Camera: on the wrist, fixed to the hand. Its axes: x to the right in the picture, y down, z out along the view.
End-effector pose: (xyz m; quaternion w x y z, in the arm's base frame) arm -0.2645 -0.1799 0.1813 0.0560 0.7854 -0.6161 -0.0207
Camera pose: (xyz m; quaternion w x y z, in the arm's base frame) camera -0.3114 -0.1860 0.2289 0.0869 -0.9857 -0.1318 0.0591
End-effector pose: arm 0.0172 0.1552 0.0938 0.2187 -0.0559 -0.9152 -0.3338
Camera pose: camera 0.0487 0.1688 0.1515 0.1496 -0.6110 0.7148 0.3055
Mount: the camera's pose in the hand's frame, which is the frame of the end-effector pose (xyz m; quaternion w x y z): -0.0036 0.0521 -0.0421 0.6893 0.0843 -0.0722 -0.7159
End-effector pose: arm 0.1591 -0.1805 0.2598 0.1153 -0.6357 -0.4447 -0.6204
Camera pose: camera 0.1677 -0.2415 0.2863 0.3432 0.1549 0.8222 0.4268
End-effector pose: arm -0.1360 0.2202 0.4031 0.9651 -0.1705 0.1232 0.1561
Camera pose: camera -0.1650 0.2503 0.3506 0.8003 -0.1131 -0.0937 -0.5814
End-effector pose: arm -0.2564 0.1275 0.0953 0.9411 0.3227 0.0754 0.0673
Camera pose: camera -0.2718 0.1928 0.0950 0.6751 0.2527 0.2207 -0.6570
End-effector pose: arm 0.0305 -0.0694 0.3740 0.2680 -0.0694 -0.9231 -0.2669
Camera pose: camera 0.0669 -0.0475 0.4259 0.0671 -0.6163 0.7278 0.2930
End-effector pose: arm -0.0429 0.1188 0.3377 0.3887 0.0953 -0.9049 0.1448
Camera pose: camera -0.0268 0.1821 0.3529 0.2982 0.7568 -0.5714 -0.1091
